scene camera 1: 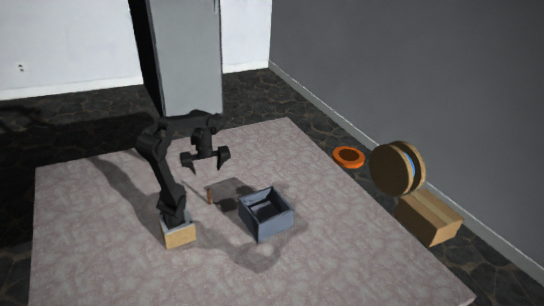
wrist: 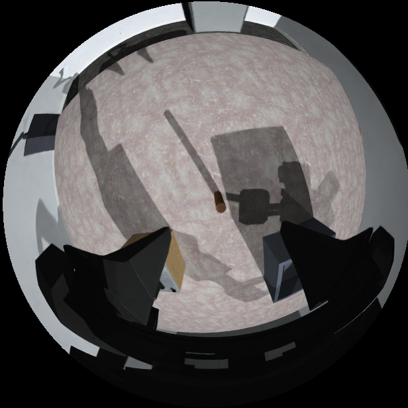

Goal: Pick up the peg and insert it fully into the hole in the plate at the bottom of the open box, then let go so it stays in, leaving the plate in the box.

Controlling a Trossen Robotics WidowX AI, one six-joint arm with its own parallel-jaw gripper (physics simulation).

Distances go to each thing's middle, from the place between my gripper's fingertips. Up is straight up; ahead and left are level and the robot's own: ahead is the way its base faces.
My hand is 210 mm to the left of the blue-grey box (scene camera 1: 262,230), 150 mm short of it and 120 mm above it.
